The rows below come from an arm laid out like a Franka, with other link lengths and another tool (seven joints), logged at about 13 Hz.
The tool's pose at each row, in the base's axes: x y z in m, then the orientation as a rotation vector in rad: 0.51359 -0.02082 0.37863 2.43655 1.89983 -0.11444; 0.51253 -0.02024 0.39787 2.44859 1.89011 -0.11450; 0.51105 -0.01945 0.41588 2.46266 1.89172 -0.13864; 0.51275 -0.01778 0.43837 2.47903 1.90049 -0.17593; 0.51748 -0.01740 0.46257 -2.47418 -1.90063 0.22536; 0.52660 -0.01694 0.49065 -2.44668 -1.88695 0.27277
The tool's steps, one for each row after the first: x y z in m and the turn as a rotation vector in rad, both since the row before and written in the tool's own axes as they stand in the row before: -0.00141 -0.00129 -0.01918 0.00321 0.00225 0.00959; -0.00117 -0.00179 -0.01796 0.01986 -0.00404 0.00387; 0.00000 0.00058 -0.02261 0.03025 -0.00617 0.00064; -0.00077 0.00305 -0.02446 0.04016 -0.00913 -0.00365; -0.00023 0.00588 -0.02894 0.04000 -0.00951 -0.00547
